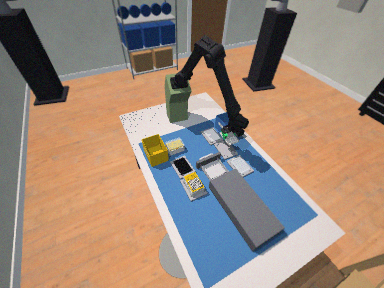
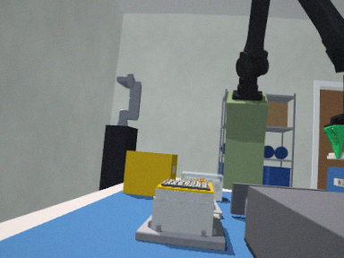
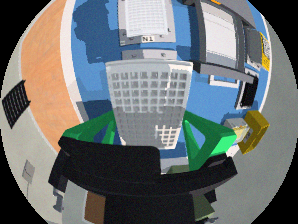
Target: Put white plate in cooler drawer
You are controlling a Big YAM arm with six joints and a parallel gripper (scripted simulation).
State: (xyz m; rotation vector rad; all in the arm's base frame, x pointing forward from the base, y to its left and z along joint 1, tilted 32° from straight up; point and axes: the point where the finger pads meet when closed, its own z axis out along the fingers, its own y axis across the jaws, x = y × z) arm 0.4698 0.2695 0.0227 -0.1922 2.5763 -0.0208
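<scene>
The drawer lies 21 cm ahead of my hand, 15 cm to the right of it and 12 cm below it. The rest, counted from my hand: grey cooler CD: 33 cm ahead, 13 cm to the right, 12 cm below; white plate: right at my hand; blue bin: 21 cm behind, 9 cm to the left, 11 cm below.
</scene>
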